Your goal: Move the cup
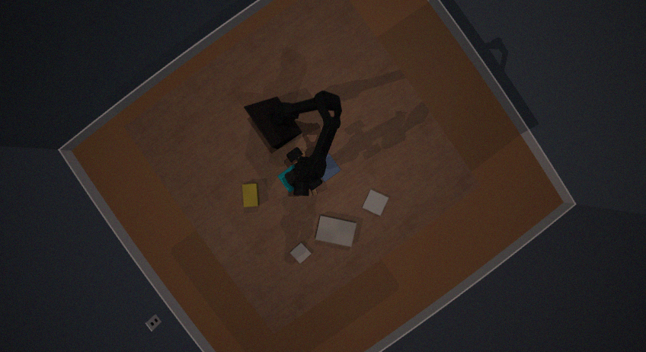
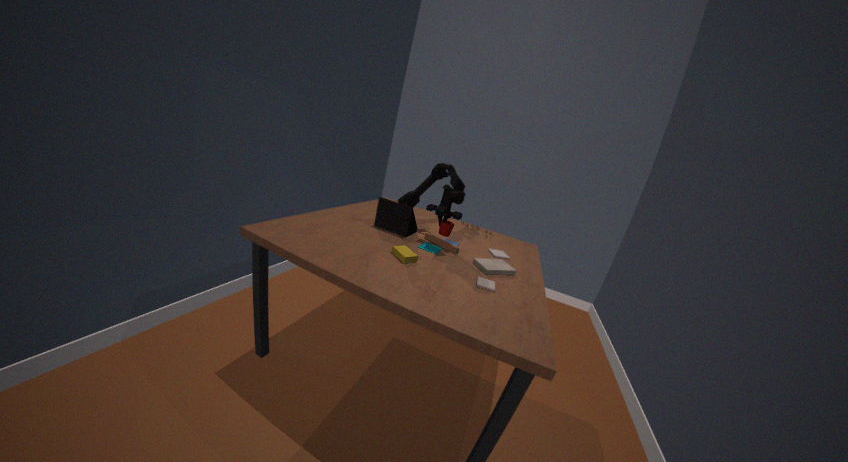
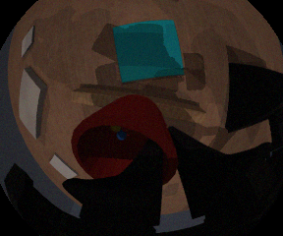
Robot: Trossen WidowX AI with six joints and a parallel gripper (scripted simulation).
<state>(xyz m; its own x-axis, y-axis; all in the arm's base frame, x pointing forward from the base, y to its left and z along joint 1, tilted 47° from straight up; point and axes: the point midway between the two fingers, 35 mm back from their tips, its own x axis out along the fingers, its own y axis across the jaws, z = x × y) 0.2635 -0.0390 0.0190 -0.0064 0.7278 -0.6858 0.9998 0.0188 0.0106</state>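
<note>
Now: gripper tip 4 cm short of the blue marble, 2 cm above it and 1 cm to the right of it. From my gripper tip the other things lie so: thin wooden stick (9 cm below, 3 cm ahead); then teal pad (11 cm below, 9 cm to the right); then red cup (3 cm ahead).
</note>
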